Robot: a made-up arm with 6 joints. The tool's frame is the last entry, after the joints.
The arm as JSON. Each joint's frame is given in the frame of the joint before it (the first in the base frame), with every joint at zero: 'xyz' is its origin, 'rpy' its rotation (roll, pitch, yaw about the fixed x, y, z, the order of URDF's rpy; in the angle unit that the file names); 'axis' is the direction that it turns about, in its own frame. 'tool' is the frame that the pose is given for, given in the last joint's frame.
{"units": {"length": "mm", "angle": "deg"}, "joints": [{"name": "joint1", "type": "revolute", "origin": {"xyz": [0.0, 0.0, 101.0], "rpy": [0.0, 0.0, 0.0]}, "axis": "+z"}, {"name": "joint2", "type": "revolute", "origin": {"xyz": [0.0, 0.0, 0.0], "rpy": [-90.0, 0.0, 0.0]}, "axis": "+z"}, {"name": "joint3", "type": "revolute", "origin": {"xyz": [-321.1, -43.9, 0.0], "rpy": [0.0, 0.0, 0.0]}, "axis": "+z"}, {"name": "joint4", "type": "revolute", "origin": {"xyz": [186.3, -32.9, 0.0], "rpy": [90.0, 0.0, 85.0]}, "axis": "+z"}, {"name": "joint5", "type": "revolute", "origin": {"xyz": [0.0, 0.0, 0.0], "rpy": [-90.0, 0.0, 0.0]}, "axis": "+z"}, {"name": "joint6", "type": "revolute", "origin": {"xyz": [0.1, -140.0, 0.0], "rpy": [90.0, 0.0, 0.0]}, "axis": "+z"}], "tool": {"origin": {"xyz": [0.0, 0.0, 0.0], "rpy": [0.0, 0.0, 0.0]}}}
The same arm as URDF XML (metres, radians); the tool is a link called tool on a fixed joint. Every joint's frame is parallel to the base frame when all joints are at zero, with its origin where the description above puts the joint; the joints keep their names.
<robot name="arm">
  <joint name="tool_joint" type="fixed">
    <parent link="link6"/>
    <child link="tool"/>
    <origin xyz="0.0000 0.0000 0.0000" rpy="0.0000 1.4835 0.0000"/>
  </joint>
  <joint name="joint6" type="continuous">
    <parent link="link5"/>
    <child link="link6"/>
    <origin xyz="0.1395 0.0000 0.0121"/>
    <axis xyz="0.996191 0 0.087199"/>
  </joint>
  <joint name="joint5" type="continuous">
    <parent link="link4"/>
    <child link="link5"/>
    <origin xyz="0.0000 0.0000 0.0000"/>
    <axis xyz="0 1 0"/>
  </joint>
  <joint name="joint4" type="continuous">
    <parent link="link3"/>
    <child link="link4"/>
    <origin xyz="0.1863 0.0000 0.0329"/>
    <axis xyz="0.996191 0 0.087199"/>
  </joint>
  <joint name="joint3" type="continuous">
    <parent link="link2"/>
    <child link="link3"/>
    <origin xyz="-0.3211 0.0000 0.0439"/>
    <axis xyz="0 1 0"/>
  </joint>
  <joint name="joint2" type="continuous">
    <parent link="link1"/>
    <child link="link2"/>
    <origin xyz="0.0000 0.0000 0.0000"/>
    <axis xyz="0 1 0"/>
  </joint>
  <joint name="joint1" type="continuous">
    <parent link="base_link"/>
    <child link="link1"/>
    <origin xyz="0.0000 0.0000 0.1010"/>
    <axis xyz="0 0 1"/>
  </joint>
  <link name="base_link"/>
  <link name="link1"/>
  <link name="link2"/>
  <link name="link3"/>
  <link name="link4"/>
  <link name="link5"/>
  <link name="link6"/>
  <link name="tool"/>
</robot>

